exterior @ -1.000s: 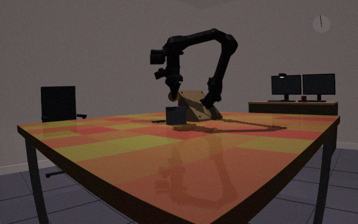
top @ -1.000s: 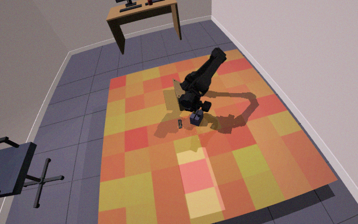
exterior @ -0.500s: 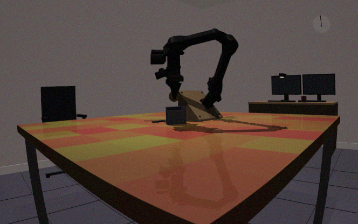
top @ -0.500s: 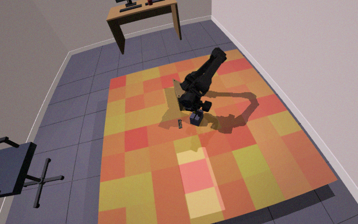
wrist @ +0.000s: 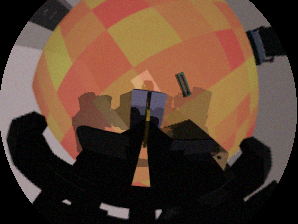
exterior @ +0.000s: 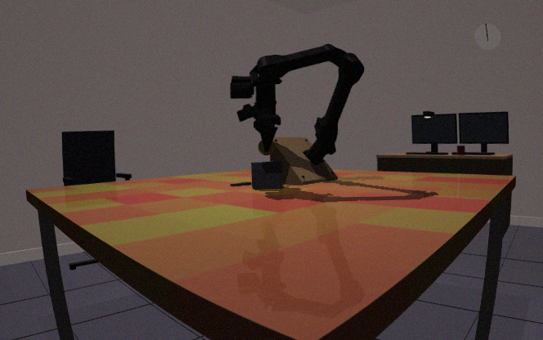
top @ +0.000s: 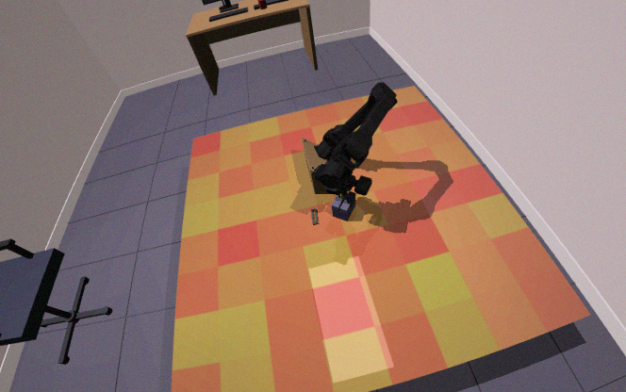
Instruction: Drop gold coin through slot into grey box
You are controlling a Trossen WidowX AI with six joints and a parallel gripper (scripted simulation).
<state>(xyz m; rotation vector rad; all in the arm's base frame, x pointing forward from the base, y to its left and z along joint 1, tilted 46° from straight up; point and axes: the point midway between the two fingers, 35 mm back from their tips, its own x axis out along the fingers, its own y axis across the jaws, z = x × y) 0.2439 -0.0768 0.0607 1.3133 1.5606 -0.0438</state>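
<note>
My gripper tip is 1 cm below the gold coin.
</note>
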